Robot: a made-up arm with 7 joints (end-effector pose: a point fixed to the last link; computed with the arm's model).
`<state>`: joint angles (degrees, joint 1 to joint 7).
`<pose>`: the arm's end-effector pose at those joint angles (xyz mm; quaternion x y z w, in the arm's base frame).
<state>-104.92 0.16 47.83 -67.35 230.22 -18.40 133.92</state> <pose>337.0 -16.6 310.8 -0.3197 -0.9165 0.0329 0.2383</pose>
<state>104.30 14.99 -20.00 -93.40 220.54 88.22 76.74</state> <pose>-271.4 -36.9 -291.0 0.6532 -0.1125 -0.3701 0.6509</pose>
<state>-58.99 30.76 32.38 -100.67 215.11 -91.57 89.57</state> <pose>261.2 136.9 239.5 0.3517 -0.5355 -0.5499 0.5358</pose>
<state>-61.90 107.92 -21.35 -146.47 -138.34 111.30 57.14</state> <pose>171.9 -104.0 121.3 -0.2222 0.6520 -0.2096 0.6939</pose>
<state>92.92 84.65 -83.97 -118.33 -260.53 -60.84 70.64</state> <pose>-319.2 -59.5 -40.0 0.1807 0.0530 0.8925 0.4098</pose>
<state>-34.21 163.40 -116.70 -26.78 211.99 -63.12 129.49</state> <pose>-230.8 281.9 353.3 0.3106 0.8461 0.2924 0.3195</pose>
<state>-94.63 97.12 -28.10 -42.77 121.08 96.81 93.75</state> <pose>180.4 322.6 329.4 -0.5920 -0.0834 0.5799 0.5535</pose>
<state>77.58 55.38 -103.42 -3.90 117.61 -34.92 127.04</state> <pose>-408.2 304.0 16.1 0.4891 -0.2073 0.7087 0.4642</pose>
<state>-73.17 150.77 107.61 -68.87 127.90 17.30 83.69</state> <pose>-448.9 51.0 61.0 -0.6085 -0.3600 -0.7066 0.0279</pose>
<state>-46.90 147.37 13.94 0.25 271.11 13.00 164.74</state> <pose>-234.4 314.6 321.8 -0.4977 0.7654 -0.3819 0.1436</pose>
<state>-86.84 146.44 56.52 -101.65 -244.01 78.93 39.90</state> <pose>-314.3 -104.7 180.1 0.0363 -0.9122 -0.2231 0.3416</pose>
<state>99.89 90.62 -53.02 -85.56 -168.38 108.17 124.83</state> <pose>-365.7 188.9 -80.9 -0.1939 -0.5226 -0.4117 0.7209</pose>
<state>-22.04 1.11 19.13 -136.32 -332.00 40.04 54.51</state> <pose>241.0 54.7 105.1 -0.5469 -0.6714 0.2673 0.4227</pose>
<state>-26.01 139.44 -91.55 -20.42 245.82 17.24 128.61</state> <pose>-73.6 404.6 301.5 0.7925 0.3166 -0.3078 0.4206</pose>
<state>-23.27 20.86 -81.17 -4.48 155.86 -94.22 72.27</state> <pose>202.3 159.8 -439.3 -0.1215 -0.8404 0.5243 0.0639</pose>
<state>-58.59 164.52 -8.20 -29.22 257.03 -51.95 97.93</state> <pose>-253.9 170.9 403.2 0.8083 -0.2125 0.1561 0.5264</pose>
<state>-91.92 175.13 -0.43 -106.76 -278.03 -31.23 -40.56</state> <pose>-132.9 -57.9 332.1 -0.7223 0.5045 0.2921 0.3722</pose>
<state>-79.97 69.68 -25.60 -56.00 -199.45 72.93 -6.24</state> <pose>381.0 157.7 241.9 -0.6813 -0.3651 -0.1920 0.6047</pose>
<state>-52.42 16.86 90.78 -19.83 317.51 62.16 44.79</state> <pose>400.1 167.1 -268.5 -0.1137 0.0056 0.6616 0.7412</pose>
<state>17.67 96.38 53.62 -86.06 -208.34 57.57 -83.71</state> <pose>251.2 242.5 230.3 0.0102 -0.6876 -0.4807 0.5440</pose>
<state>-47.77 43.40 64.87 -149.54 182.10 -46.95 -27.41</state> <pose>-39.4 89.7 202.1 0.7708 0.5941 -0.0913 0.2110</pose>
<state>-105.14 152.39 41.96 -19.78 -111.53 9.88 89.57</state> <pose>-388.5 320.5 80.6 -0.5960 0.4357 -0.6595 0.1418</pose>
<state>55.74 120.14 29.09 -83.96 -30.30 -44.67 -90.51</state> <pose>333.4 257.9 -38.9 -0.2694 -0.0105 0.8198 0.5052</pose>
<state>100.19 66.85 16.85 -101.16 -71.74 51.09 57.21</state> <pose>-98.7 284.3 -229.5 0.6135 0.0324 -0.4360 0.6576</pose>
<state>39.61 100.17 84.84 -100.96 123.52 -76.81 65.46</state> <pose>218.1 135.6 278.8 0.6779 0.6921 0.0493 0.2428</pose>
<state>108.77 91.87 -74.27 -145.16 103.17 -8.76 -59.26</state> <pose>-208.9 -110.5 -36.0 -0.3790 0.3218 0.2533 0.8299</pose>
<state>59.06 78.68 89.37 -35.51 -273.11 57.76 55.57</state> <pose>-81.1 480.3 120.7 -0.0991 -0.4856 0.8265 0.2671</pose>
